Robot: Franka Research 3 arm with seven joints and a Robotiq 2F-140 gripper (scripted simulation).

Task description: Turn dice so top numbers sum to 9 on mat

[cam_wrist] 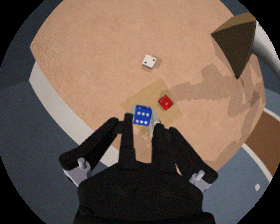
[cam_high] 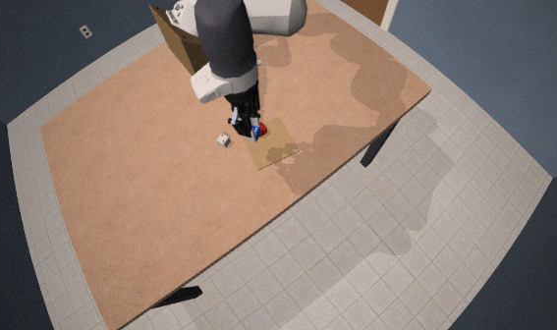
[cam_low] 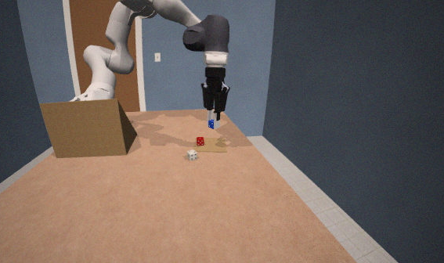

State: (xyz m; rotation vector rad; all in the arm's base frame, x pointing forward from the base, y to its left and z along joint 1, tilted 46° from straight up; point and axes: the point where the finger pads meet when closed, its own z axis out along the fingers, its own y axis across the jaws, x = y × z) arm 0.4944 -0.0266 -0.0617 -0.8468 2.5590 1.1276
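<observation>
The tan mat is 5 cm to the left of my hand and 13 cm below it. Also, from my hand: white die: 9 cm behind, 7 cm to the right, 12 cm below; blue die: 2 cm below; red die: 5 cm behind, 5 cm to the left, 12 cm below.
</observation>
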